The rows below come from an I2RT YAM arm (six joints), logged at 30 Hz.
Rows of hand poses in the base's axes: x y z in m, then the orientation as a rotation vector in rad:
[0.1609 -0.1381 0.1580 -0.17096 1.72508 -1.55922]
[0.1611 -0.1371 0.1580 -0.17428 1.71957 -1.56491]
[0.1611 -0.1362 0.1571 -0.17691 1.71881 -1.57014]
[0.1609 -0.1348 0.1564 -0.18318 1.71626 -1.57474]
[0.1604 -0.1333 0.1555 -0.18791 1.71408 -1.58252]
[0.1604 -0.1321 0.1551 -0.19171 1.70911 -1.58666]
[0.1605 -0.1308 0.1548 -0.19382 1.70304 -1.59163]
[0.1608 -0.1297 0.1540 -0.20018 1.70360 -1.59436]
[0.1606 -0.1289 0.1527 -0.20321 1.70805 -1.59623]
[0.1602 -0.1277 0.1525 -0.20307 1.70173 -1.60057]
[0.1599 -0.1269 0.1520 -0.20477 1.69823 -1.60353]
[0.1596 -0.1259 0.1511 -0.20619 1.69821 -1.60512]
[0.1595 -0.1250 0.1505 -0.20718 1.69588 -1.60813]
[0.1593 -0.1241 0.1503 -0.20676 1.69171 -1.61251]
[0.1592 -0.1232 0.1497 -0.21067 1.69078 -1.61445]
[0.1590 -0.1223 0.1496 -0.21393 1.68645 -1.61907]
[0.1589 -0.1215 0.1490 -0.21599 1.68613 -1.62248]
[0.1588 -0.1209 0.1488 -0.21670 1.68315 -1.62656]
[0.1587 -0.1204 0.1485 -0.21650 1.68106 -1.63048]
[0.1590 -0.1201 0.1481 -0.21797 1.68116 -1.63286]
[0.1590 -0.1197 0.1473 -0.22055 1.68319 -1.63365]
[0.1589 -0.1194 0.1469 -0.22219 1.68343 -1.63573]
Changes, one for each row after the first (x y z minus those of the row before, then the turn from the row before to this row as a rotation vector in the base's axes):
[0.0002 0.0010 0.0000 -0.00675 -0.00041 0.00031]
[0.0000 0.0009 -0.0009 -0.00414 0.00236 -0.00164]
[-0.0002 0.0014 -0.0007 -0.00572 0.00288 0.00127]
[-0.0005 0.0015 -0.0009 -0.00688 0.00324 -0.00164]
[0.0000 0.0012 -0.0004 -0.00577 -0.00017 0.00128]
[0.0001 0.0013 -0.0003 -0.00621 -0.00157 0.00036]
[0.0003 0.0011 -0.0008 -0.00328 0.00455 0.00116]
[-0.0002 0.0008 -0.0013 0.00000 0.00515 -0.00151]
[-0.0004 0.0012 -0.0002 -0.00526 -0.00310 -0.00022]
[-0.0003 0.0008 -0.0005 -0.00378 -0.00060 0.00039]
[-0.0003 0.0010 -0.0009 -0.00135 0.00120 -0.00031]
[-0.0001 0.0009 -0.0006 -0.00306 -0.00018 -0.00047]
[-0.0002 0.0009 -0.0002 -0.00423 -0.00178 -0.00127]
[-0.0001 0.0009 -0.0006 -0.00273 0.00205 0.00103]
[-0.0002 0.0009 -0.0001 -0.00558 0.00019 0.00041]
[-0.0001 0.0008 -0.0006 -0.00271 0.00186 -0.00105]
[-0.0001 0.0006 -0.0002 -0.00387 -0.00044 -0.00103]
[-0.0001 0.0005 -0.0003 -0.00310 -0.00039 -0.00173]
[0.0003 0.0003 -0.0004 -0.00174 0.00154 -0.00086]
[0.0000 0.0004 -0.0008 -0.00031 0.00297 -0.00012]
[-0.0001 0.0003 -0.0004 -0.00156 0.00164 -0.00065]

